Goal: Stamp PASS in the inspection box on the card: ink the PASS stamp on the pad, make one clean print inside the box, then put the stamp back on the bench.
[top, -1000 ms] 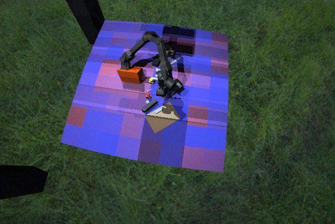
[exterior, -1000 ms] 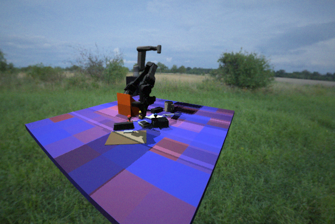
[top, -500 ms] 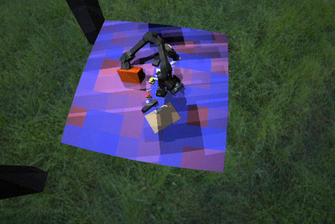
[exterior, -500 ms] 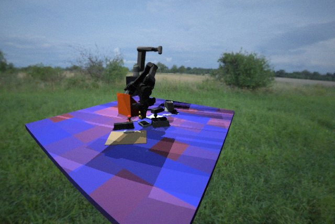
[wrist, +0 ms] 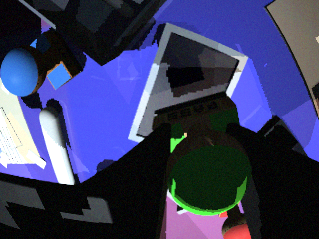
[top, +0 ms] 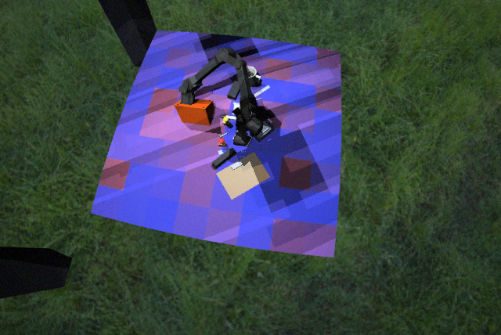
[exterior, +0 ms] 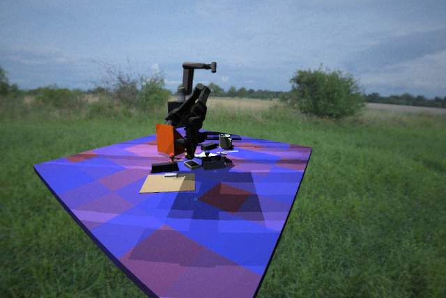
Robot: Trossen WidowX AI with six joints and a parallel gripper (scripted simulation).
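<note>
Right now my gripper tip is 6 cm above the ink pad. From my gripper tip the other things lie so: blue-knob stamp 10 cm to the left, 5 cm below, 2 cm ahead; then red-knob stamp 10 cm behind, 6 cm to the right, 5 cm below; then green-knob stamp right at my gripper tip.
</note>
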